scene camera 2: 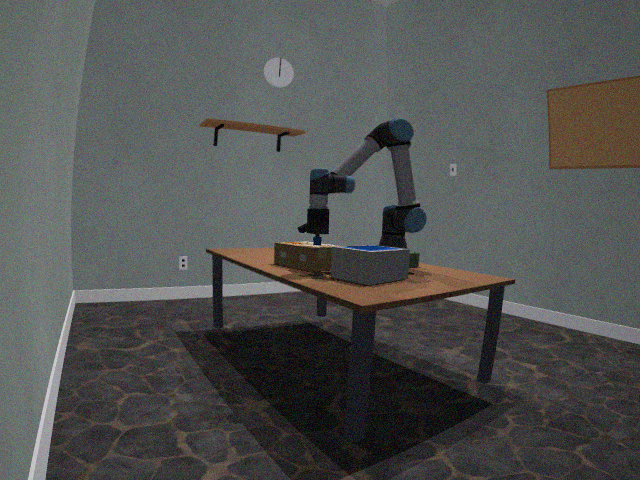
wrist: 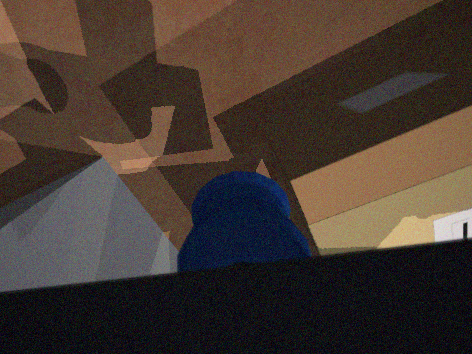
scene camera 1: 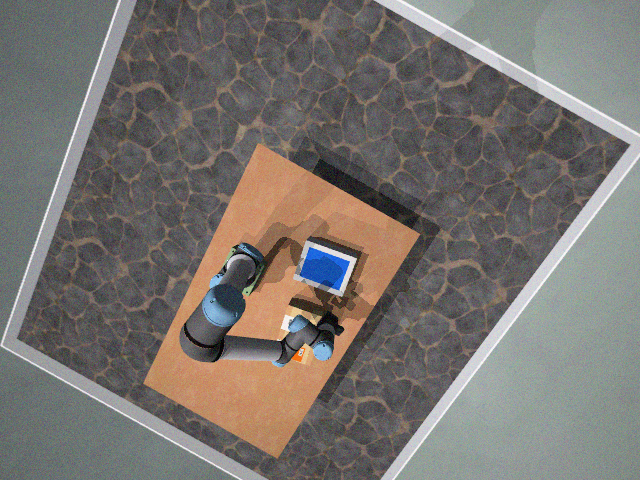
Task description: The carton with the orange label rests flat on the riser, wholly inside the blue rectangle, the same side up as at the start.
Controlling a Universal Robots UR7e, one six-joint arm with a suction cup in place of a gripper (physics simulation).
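Frame: origin at the arm's base, x ahead, y left, z up, level; millimetres.
Where they show: hand, tool point: (scene camera 2: 317, 245) (wrist: 241, 216).
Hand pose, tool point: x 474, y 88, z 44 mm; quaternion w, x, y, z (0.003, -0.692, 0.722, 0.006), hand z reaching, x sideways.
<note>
After its pixels a point has its place.
The orange label (scene camera 1: 298, 354) {z 29, x 470, y -179 mm} (scene camera 2: 290, 243) {z 29, x 491, y -147 mm} shows on tan carton surface beside the wrist; the arm hides much of this area. Tan carton surface with a white label (scene camera 1: 285, 323) (wrist: 452, 227) also shows, but I cannot tell how many cartons stand here. Their brown side (scene camera 2: 302, 256) {z -14, x 496, y -3 mm} faces scene camera 2. The grey riser (scene camera 2: 369, 267) {z -7, x 423, y 398 mm} (wrist: 85, 245) {z 0, x 436, y 198 mm} stands beside them, with the blue rectangle (scene camera 1: 324, 267) {z 50, x 323, y 279 mm} (scene camera 2: 372, 248) {z 49, x 339, y 293 mm} on top, bearing no carton. My blue suction cup (scene camera 2: 317, 241) points down at the carton tops, touching or just above; suction is off. The cup is hidden in scene camera 1.
The wooden table (scene camera 1: 232, 408) {z -71, x 365, y -758 mm} (scene camera 2: 444, 281) {z -71, x 86, y 460 mm} carries everything. The arm's base stands on a green plate (scene camera 1: 253, 287) {z -30, x 89, y -41 mm} across from the riser. The table's long edge runs close to the cartons. A shelf (scene camera 2: 253, 126) hangs on the wall behind.
</note>
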